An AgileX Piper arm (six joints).
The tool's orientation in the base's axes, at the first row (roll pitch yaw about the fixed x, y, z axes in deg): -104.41 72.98 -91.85
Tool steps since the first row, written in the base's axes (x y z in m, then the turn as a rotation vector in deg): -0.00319 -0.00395 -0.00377 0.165 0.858 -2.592; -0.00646 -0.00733 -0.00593 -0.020 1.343 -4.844; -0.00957 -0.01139 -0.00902 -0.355 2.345 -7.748; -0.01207 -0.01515 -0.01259 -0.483 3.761 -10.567; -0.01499 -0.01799 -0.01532 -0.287 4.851 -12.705; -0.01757 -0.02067 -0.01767 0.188 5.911 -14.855; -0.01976 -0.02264 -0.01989 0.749 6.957 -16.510; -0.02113 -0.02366 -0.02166 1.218 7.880 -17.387; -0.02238 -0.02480 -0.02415 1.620 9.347 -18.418; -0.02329 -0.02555 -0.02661 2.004 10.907 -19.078; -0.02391 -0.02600 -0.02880 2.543 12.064 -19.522; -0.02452 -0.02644 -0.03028 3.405 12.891 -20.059; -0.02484 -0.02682 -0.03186 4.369 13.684 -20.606
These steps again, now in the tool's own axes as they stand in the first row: 0.00479 -0.00192 -0.00365 2.226 1.500 0.527; 0.00788 -0.00375 -0.00739 4.239 2.632 0.611; 0.01205 -0.00598 -0.01103 6.726 4.464 0.702; 0.01658 -0.00793 -0.01399 9.008 6.613 1.075; 0.02005 -0.00917 -0.01723 10.732 8.194 1.647; 0.02311 -0.01044 -0.02013 12.473 9.689 2.487; 0.02583 -0.01118 -0.02251 13.745 11.012 3.371; 0.02783 -0.01133 -0.02393 14.309 12.020 4.083; 0.03056 -0.01141 -0.02520 14.862 13.594 4.853; 0.03314 -0.01121 -0.02606 15.033 15.154 5.598; 0.03537 -0.01088 -0.02660 15.114 16.242 6.395; 0.03692 -0.01074 -0.02718 15.377 16.978 7.446; 0.03855 -0.01057 -0.02746 15.659 17.662 8.591
